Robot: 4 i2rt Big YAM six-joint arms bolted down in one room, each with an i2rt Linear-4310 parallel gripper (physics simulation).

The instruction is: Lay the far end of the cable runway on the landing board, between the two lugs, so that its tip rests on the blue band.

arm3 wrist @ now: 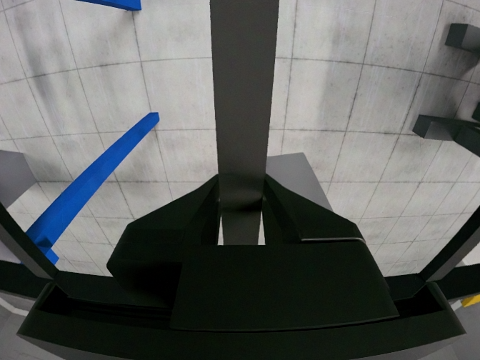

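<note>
The cable runway (pixel 245 90) is a long dark grey beam. It runs from the top edge of the arm3 wrist view down the middle and passes between the fingers, with a short length showing below them. The arm3 gripper (pixel 241 192) is shut on the runway, one fingertip against each side. The far end of the runway is beyond the top edge. The landing board, its two lugs and the blue band cannot be made out in this view. The arm1, arm2 and arm4 grippers do not show.
A long blue bar (pixel 100 170) slants at the left, and part of another blue piece (pixel 115 3) shows at the top left. A grey block (pixel 297 175) is behind the runway. Dark block-shaped pieces (pixel 462 36) (pixel 434 128) are at the right. The floor is pale tiles.
</note>
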